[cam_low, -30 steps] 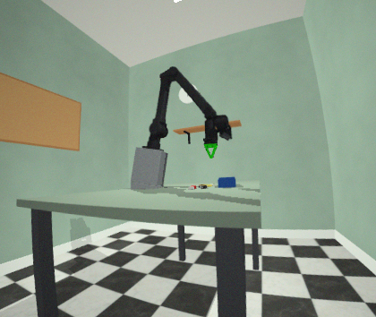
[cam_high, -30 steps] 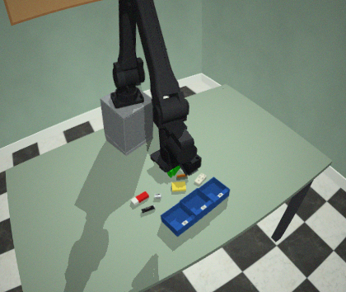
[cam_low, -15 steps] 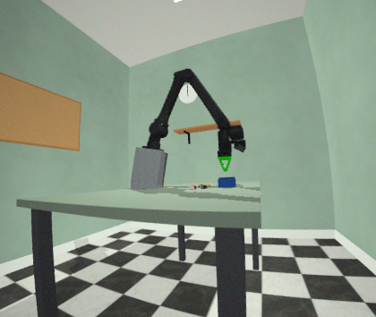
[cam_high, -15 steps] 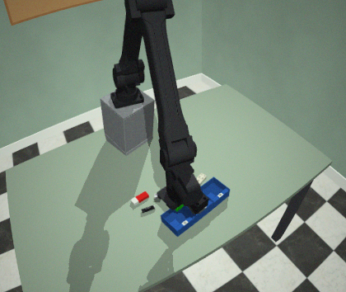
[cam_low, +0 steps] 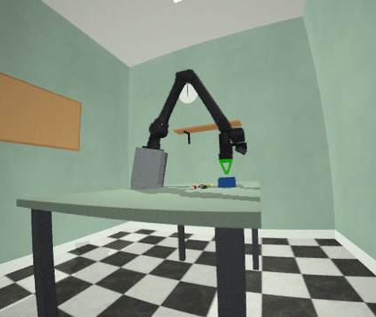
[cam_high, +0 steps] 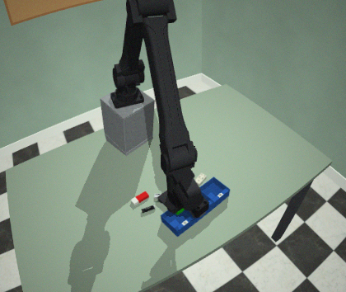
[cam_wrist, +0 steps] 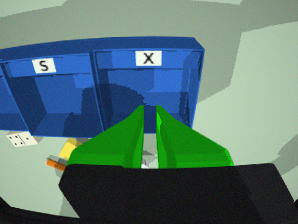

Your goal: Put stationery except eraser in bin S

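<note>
My gripper is now 80 mm to the right of the blue bin row, 50 mm above it and 20 mm past it. From my hand the other things lie so: yellow pad (140 mm behind, 70 mm to the left, 70 mm below); white eraser (150 mm behind, 90 mm to the right, 60 mm below); black item (90 mm behind, 80 mm to the right, 60 mm below).
</note>
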